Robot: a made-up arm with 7 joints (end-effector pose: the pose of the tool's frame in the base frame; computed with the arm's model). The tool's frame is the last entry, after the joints. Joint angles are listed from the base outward.
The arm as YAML. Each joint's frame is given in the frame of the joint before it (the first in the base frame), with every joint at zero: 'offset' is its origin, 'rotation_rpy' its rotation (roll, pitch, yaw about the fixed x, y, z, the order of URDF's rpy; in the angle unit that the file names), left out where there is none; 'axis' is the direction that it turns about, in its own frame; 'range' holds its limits. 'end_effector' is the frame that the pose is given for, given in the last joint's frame.
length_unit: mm
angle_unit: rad
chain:
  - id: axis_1
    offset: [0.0, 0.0, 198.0]
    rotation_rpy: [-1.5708, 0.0, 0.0]
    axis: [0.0, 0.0, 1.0]
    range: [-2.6, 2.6]
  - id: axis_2
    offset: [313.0, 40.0, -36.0]
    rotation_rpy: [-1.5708, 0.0, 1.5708]
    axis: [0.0, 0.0, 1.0]
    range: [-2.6, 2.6]
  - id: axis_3
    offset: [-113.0, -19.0, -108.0]
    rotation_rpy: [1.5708, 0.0, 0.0]
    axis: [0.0, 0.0, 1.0]
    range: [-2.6, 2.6]
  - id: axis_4
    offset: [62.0, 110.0, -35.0]
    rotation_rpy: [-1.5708, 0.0, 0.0]
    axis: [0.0, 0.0, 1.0]
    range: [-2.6, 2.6]
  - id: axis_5
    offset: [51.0, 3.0, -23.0]
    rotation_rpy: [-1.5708, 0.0, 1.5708]
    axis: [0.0, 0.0, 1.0]
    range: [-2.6, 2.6]
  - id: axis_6
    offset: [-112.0, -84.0, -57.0]
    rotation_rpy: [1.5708, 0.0, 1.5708]
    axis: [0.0, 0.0, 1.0]
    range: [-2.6, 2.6]
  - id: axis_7
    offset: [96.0, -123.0, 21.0]
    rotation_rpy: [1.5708, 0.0, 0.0]
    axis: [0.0, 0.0, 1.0]
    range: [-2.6, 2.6]
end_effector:
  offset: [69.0, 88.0, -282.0]
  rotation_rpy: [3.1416, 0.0, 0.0]
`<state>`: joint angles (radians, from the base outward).
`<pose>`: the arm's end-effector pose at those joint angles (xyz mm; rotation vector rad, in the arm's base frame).
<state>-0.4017 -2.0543 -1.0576 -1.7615 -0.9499 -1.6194 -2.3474</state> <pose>401.1 -333.8 394.2 0.0655 1.0573 -0.3064</pose>
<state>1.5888 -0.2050 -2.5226 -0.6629 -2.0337 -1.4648 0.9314</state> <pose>167.3 -53.8 -471.0 1.6593 1.7741 -0.8937</pose>
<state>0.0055 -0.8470 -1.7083 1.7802 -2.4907 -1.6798 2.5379</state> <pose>325.2 -121.2 101.5 -1.8830 -1.0704 0.1502</pose>
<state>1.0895 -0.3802 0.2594 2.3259 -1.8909 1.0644 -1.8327</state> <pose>109.4 16.0 -304.8 -2.6003 0.1887 1.5367</pose>
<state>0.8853 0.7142 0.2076 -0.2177 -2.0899 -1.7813 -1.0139</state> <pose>13.8 -240.2 -209.6 0.8077 0.5716 -1.4175</pose>
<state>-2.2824 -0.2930 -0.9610 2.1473 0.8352 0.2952 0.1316</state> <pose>-282.4 20.5 579.9 -0.5311 -1.6425 -1.9239</pose>
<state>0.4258 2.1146 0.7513 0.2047 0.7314 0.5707 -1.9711</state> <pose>113.6 159.1 -170.6 0.0068 2.5112 1.5665</pose>
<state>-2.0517 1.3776 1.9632 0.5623 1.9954 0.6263 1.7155</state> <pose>-349.2 67.2 563.6 0.7421 0.0382 -0.9708</pose>
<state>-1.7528 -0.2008 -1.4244 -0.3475 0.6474 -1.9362 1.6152</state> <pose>-120.4 49.8 799.8 0.6562 -1.5307 -1.4665</pose>
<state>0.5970 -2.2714 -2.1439 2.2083 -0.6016 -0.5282 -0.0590</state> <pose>234.9 -121.1 -120.4 0.4810 -1.7847 2.4338</pose>
